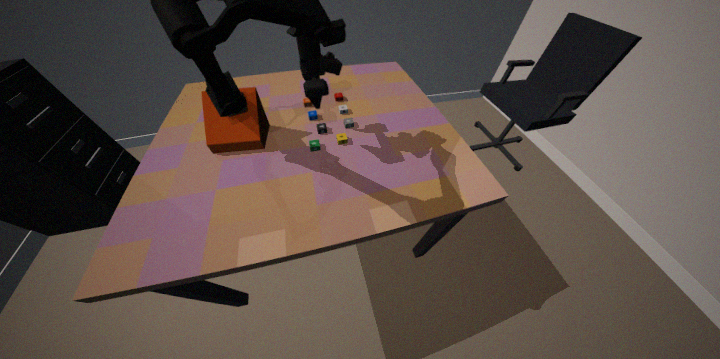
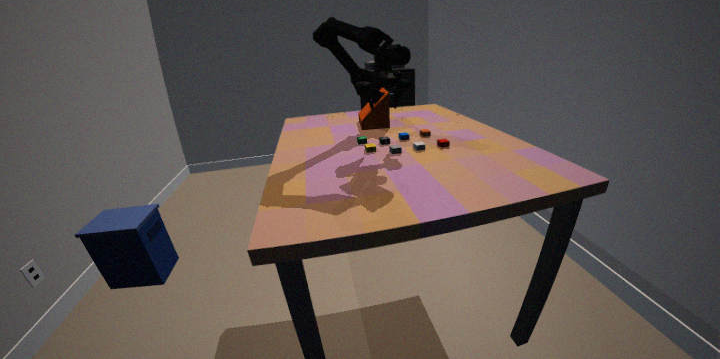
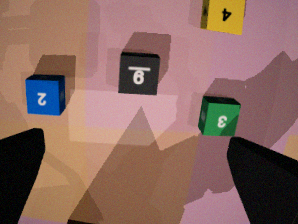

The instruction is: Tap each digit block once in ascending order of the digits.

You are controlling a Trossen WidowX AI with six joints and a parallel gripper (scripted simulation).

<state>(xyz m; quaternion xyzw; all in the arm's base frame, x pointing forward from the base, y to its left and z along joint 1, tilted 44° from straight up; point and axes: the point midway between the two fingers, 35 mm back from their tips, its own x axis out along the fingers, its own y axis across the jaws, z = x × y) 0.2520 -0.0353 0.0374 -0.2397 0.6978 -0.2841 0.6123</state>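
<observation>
The grey block lies 11 cm ahead of my gripper tip and 11 cm below it. Round my gripper tip: blue block (1 cm behind, 8 cm to the left, 11 cm below); then green block (3 cm behind, 8 cm to the right, 11 cm below); then dark block (1 cm ahead, 11 cm below).
</observation>
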